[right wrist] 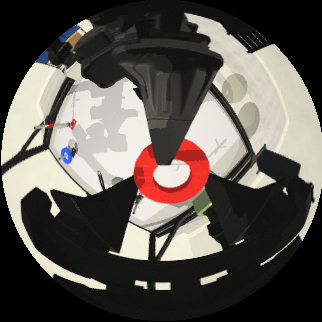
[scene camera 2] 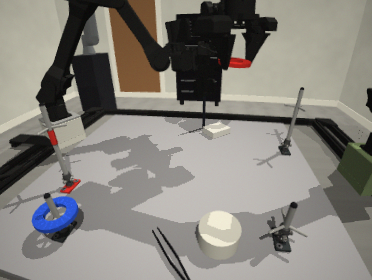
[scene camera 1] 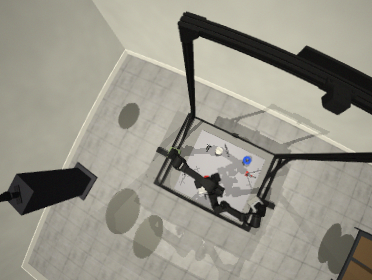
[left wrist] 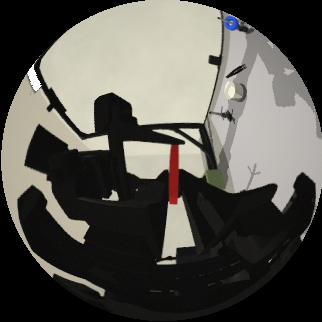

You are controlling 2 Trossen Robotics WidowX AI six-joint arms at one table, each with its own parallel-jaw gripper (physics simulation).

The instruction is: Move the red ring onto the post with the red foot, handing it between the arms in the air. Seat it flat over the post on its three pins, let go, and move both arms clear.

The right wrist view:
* my left gripper: 162,162
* my right gripper: 170,176
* red ring: 189,152
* table: 110,131
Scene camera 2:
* my right gripper: 237,67
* blue ring: 40,224
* white cylinder: 219,232
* table: 137,173
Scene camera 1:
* table: 231,168
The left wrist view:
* my left gripper: 172,172
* my right gripper: 182,170
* table: 264,142
